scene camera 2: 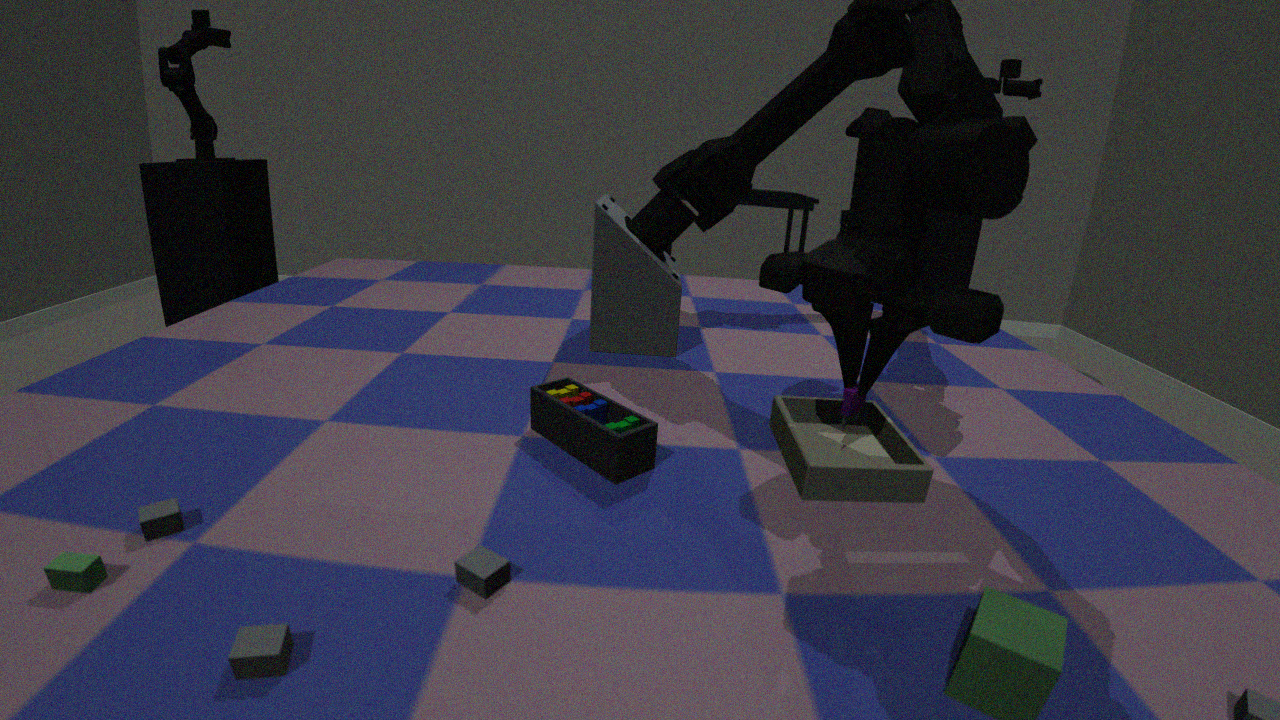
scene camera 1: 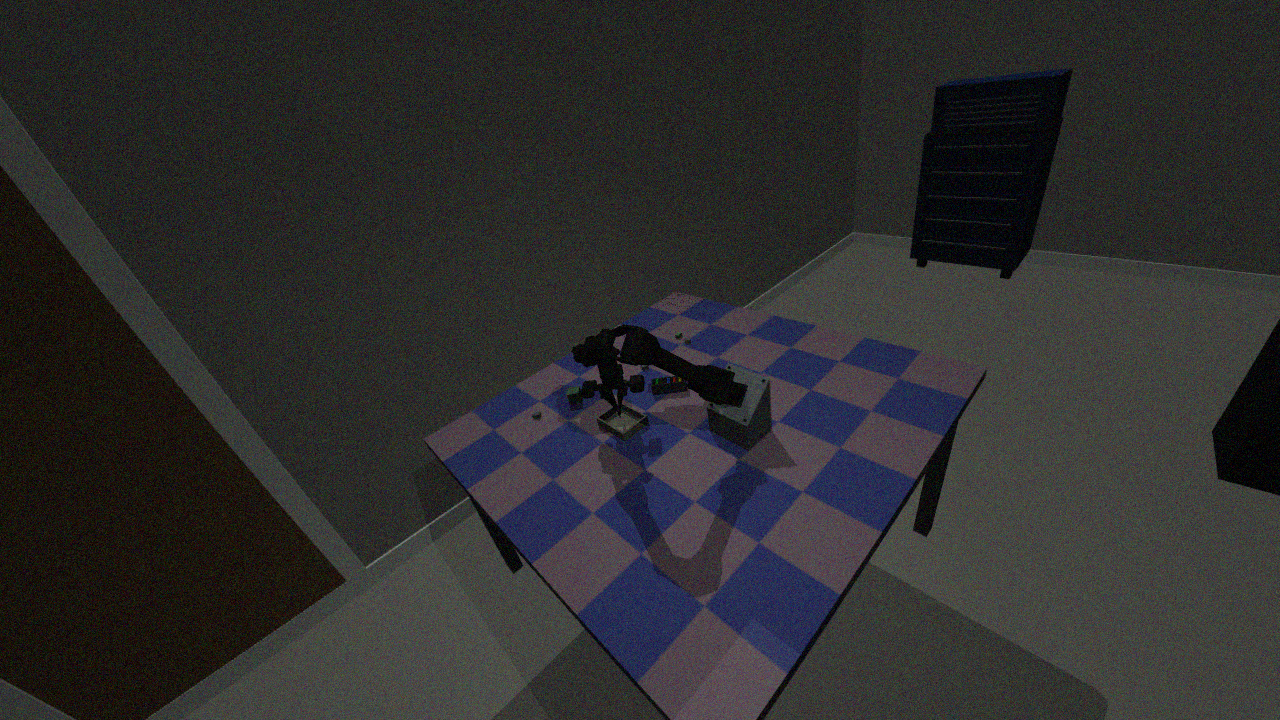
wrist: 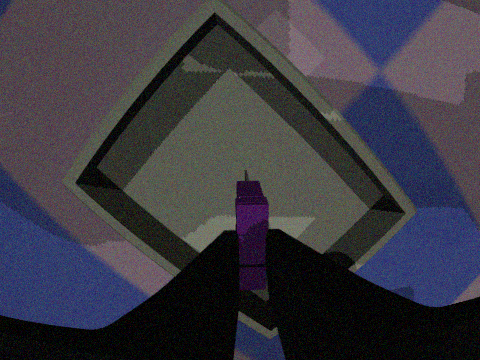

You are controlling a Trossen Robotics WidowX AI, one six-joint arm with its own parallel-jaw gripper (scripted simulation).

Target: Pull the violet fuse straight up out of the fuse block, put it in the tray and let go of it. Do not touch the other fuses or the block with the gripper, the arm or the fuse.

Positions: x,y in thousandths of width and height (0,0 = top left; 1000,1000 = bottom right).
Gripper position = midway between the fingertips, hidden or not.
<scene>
My gripper (scene camera 2: 668,545) carries a violet fuse (wrist: 524,576). I also see a tray (scene camera 2: 680,640).
My gripper shows as well in scene camera 1 (scene camera 1: 483,567) and in the wrist view (wrist: 524,676). The tray also shows in scene camera 1 (scene camera 1: 493,585) and in the wrist view (wrist: 455,276).
</scene>
